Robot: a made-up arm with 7 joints.
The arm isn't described. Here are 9 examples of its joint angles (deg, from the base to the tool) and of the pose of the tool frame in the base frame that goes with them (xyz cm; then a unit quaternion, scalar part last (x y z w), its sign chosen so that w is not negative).
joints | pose
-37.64 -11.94 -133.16 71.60 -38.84 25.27 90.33 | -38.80 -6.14 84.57 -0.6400 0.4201 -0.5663 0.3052
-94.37 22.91 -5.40 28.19 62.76 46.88 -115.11 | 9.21 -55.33 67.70 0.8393 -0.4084 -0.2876 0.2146
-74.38 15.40 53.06 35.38 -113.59 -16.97 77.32 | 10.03 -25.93 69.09 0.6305 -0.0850 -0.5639 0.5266
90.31 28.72 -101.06 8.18 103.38 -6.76 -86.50 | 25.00 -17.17 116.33 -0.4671 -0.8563 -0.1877 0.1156
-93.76 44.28 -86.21 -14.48 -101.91 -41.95 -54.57 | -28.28 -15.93 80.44 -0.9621 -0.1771 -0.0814 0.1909
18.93 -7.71 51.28 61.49 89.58 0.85 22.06 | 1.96 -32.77 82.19 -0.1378 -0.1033 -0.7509 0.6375
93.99 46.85 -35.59 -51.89 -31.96 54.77 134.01 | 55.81 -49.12 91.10 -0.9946 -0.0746 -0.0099 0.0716
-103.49 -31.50 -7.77 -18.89 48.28 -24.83 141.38 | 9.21 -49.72 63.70 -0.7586 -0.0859 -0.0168 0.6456
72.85 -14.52 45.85 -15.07 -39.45 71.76 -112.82 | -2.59 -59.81 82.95 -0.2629 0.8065 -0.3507 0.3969
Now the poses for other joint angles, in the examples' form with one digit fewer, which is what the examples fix.
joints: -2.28 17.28 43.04 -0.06 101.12 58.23 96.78
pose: 10.9 -19.1 88.6 -0.293 -0.324 0.331 0.837
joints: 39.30 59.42 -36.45 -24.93 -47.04 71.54 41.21
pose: 13.5 -32.8 103.1 0.391 0.824 0.300 0.279
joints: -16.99 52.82 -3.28 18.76 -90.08 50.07 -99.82
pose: 24.5 -48.7 96.8 -0.614 0.312 -0.039 0.724
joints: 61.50 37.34 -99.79 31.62 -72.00 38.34 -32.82
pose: 59.6 -34.3 118.0 -0.761 0.565 0.121 0.296
